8 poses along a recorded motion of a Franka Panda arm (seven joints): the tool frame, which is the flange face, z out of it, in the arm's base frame.
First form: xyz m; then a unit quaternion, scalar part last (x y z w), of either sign.
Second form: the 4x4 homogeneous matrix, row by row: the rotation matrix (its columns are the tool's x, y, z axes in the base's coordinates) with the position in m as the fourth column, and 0 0 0 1 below. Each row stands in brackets. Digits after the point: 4 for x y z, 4 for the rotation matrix.
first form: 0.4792 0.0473 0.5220 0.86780 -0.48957 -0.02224 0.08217
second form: [[0.5197 -0.8460 -0.1191 0.4792], [-0.8534 -0.5071 -0.1208 0.0473], [0.0419 0.1644 -0.9855 0.5220], [0 0 0 1]]
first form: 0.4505 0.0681 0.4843 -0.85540 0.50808 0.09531 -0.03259
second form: [[0.4655 -0.8630 -0.1962 0.4505], [-0.8754 -0.4816 0.0411 0.0681], [-0.1299 0.1526 -0.9797 0.4843], [0 0 0 1]]
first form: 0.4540 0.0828 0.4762 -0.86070 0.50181 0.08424 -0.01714
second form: [[0.4822 -0.8609 -0.1622 0.4540], [-0.8667 -0.4958 0.0550 0.0828], [-0.1278 0.1140 -0.9852 0.4762], [0 0 0 1]]
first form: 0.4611 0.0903 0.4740 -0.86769 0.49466 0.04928 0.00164
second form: [[0.5058 -0.8586 -0.0839 0.4611], [-0.8583 -0.5106 0.0516 0.0903], [-0.0871 0.0459 -0.9951 0.4740], [0 0 0 1]]
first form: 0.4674 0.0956 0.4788 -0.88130 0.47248 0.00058 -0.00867
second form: [[0.5535 -0.8328 -0.0092 0.4674], [-0.8328 -0.5534 -0.0147 0.0956], [0.0072 0.0158 -0.9998 0.4788], [0 0 0 1]]
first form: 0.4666 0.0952 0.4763 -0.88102 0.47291 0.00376 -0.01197
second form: [[0.5527 -0.8332 -0.0179 0.4666], [-0.8334 -0.5524 -0.0175 0.0952], [0.0047 0.0246 -0.9997 0.4763], [0 0 0 1]]
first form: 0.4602 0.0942 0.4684 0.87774 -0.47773 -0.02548 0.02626
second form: [[0.5422 -0.8373 -0.0698 0.4602], [-0.8400 -0.5422 -0.0218 0.0942], [-0.0196 0.0704 -0.9973 0.4684], [0 0 0 1]]
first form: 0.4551 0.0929 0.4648 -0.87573 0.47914 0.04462 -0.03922
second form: [[0.5369 -0.8357 -0.1157 0.4551], [-0.8427 -0.5378 -0.0259 0.0929], [-0.0406 0.1114 -0.9929 0.4648], [0 0 0 1]]
